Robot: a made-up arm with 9 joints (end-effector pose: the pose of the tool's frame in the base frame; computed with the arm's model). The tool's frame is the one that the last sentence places.
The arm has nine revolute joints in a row. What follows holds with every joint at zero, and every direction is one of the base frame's.
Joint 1 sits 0.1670 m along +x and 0.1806 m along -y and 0.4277 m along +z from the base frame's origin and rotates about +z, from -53.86 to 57.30 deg.
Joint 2 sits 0.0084 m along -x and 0.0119 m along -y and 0.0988 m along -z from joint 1 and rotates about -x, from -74.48 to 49.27 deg.
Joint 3 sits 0.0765 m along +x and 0.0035 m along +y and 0.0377 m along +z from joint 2 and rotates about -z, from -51.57 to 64.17 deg.
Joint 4 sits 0.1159 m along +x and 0.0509 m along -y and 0.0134 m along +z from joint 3 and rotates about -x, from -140.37 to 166.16 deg.
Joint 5 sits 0.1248 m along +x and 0.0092 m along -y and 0.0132 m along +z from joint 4 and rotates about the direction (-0.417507, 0.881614, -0.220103), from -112.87 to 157.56 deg.
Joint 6 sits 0.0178 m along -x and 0.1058 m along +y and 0.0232 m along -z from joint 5 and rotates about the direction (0.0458, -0.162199, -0.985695), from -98.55 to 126.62 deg.
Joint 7 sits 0.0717 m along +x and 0.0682 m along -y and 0.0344 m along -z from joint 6 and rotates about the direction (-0.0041, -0.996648, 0.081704), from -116.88 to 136.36 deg.
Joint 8 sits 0.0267 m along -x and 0.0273 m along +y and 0.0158 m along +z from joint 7 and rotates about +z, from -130.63 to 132.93 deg.
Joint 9 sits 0.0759 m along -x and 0.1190 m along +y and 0.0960 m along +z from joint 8 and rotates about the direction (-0.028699, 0.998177, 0.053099), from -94.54 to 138.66 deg.
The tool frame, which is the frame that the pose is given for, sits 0.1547 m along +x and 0.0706 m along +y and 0.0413 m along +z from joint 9; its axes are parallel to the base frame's.
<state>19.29 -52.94 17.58 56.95 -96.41 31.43 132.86 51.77 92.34</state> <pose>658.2 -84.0 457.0 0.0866 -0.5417 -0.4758 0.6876</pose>
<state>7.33 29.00 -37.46 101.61 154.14 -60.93 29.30 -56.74 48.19</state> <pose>426.2 -323.0 393.3 -0.2181 -0.0484 -0.9569 0.1855</pose>
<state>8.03 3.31 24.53 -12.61 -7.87 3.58 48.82 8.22 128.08</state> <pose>496.0 -34.5 217.0 0.0342 0.5673 -0.0233 0.8225</pose>
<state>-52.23 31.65 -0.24 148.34 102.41 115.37 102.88 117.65 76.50</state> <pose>144.2 -275.8 212.3 -0.4033 0.3524 0.1729 0.8266</pose>
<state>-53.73 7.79 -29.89 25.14 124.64 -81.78 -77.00 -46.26 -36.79</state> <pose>150.5 -99.2 113.7 -0.0517 0.9873 0.1216 0.0878</pose>
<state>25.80 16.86 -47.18 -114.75 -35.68 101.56 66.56 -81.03 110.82</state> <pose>404.3 12.0 234.1 -0.6080 -0.3866 0.6931 0.0213</pose>
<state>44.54 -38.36 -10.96 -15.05 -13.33 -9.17 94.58 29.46 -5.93</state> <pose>141.3 40.0 447.3 0.5239 -0.7130 0.0894 0.4573</pose>
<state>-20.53 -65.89 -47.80 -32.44 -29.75 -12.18 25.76 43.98 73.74</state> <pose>231.2 -146.9 584.7 0.2141 -0.4734 0.4510 0.7257</pose>
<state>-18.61 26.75 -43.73 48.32 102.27 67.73 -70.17 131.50 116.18</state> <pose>341.7 61.2 229.3 0.0102 0.9487 -0.2901 0.1252</pose>
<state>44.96 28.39 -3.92 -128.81 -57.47 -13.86 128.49 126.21 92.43</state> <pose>646.4 152.2 383.5 -0.1121 0.1438 -0.3571 0.9161</pose>
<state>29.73 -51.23 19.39 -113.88 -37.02 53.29 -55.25 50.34 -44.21</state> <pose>390.6 -199.3 -9.6 -0.8153 -0.0643 0.4971 0.2898</pose>
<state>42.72 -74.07 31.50 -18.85 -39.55 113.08 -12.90 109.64 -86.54</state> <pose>270.2 -270.9 493.7 0.3153 -0.4445 -0.6923 0.4730</pose>
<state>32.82 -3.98 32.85 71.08 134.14 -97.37 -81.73 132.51 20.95</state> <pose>400.0 -436.5 170.7 0.9817 0.1007 -0.1193 0.1087</pose>
